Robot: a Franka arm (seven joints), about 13 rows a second.
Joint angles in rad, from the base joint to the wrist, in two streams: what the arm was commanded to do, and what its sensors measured. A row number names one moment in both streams.
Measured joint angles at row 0:
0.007 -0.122 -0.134 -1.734 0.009 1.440 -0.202
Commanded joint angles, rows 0 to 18:
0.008 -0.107 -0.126 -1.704 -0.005 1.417 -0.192
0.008 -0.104 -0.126 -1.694 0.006 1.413 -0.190
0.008 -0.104 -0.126 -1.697 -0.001 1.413 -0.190
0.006 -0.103 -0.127 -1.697 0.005 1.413 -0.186
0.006 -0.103 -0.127 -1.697 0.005 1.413 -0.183
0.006 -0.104 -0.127 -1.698 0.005 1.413 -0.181
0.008 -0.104 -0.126 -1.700 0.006 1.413 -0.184
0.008 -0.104 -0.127 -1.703 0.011 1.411 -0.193
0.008 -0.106 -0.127 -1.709 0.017 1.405 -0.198
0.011 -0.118 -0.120 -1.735 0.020 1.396 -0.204
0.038 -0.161 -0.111 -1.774 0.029 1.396 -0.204
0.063 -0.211 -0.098 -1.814 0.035 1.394 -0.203
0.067 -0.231 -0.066 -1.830 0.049 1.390 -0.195
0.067 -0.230 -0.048 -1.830 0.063 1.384 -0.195
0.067 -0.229 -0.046 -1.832 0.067 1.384 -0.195
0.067 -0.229 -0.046 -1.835 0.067 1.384 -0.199
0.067 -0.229 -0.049 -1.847 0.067 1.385 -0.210
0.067 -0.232 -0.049 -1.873 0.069 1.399 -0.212
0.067 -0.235 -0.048 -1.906 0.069 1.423 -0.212
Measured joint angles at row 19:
0.070 -0.211 -0.043 -1.843 0.053 1.392 -0.201
